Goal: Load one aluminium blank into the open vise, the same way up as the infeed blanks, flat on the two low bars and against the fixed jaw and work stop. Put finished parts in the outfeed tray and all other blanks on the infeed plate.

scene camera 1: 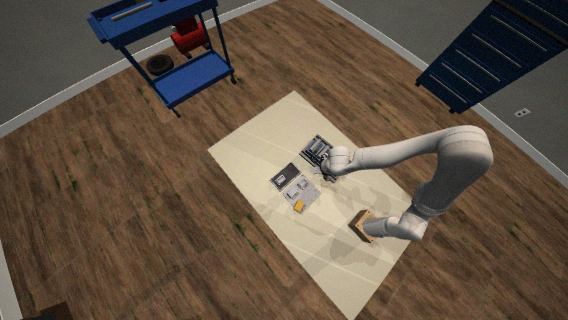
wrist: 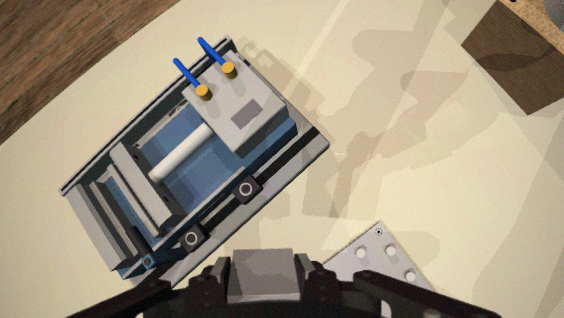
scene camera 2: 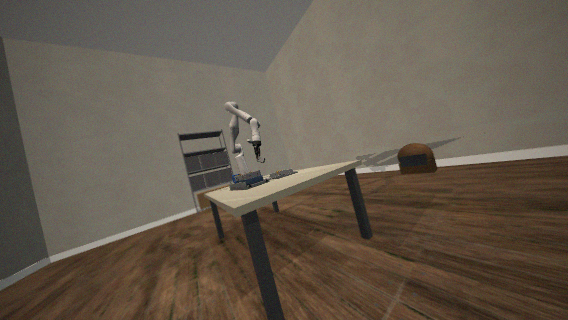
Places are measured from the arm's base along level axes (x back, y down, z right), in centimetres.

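Where they show: gripper, fingertip midpoint: (wrist: 263, 272) (scene camera 2: 258, 159); arm's base at its link origin: (scene camera 1: 370, 226) (scene camera 2: 245, 173).
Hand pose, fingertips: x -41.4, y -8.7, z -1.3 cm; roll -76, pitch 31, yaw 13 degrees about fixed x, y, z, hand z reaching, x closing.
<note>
Each offset is from my fingertips to the top centre of the thing. "pt": to the spot under its first point.
My gripper (wrist: 263, 272) (scene camera 2: 258, 157) is shut on a grey aluminium blank {pt dx +0.4, dy -1.1, dz +0.0 cm} (wrist: 265, 272), whose plain flat face shows between the fingers in the wrist view. It hangs clear above the table, beside the vise. The blue and grey vise {dx -5.3, dy +8.5, dz +14.5 cm} (wrist: 200, 172) (scene camera 1: 316, 146) (scene camera 2: 248, 179) is open, with a gap between its moving jaw (wrist: 142, 182) and the fixed jaw at its far left end; I see no blank in the gap. The arm hides part of the vise in scene camera 1. The infeed plate {dx +2.0, dy +17.6, dz -13.6 cm} (scene camera 1: 311, 193) (wrist: 377, 267) bears grey pieces, one a blank {dx -2.2, dy +14.0, dz -18.2 cm} (scene camera 1: 292, 193). The dark outfeed tray (scene camera 1: 290, 171) holds a light part {dx -12.9, dy +14.3, dz -18.6 cm} (scene camera 1: 281, 179).
A yellow block {dx +6.5, dy +14.0, dz -20.7 cm} (scene camera 1: 299, 205) stands on the infeed plate's near corner. White pegs {pt dx +6.3, dy +16.8, dz -5.3 cm} (wrist: 361, 252) rise from the plate. Two blue hoses {pt dx +1.9, dy +7.4, dz +19.6 cm} (wrist: 186, 73) with brass fittings stick up from the vise's rear block {dx +4.2, dy +8.8, dz +15.2 cm} (wrist: 235, 100). The wooden robot base (scene camera 1: 361, 227) stands on the table.
</note>
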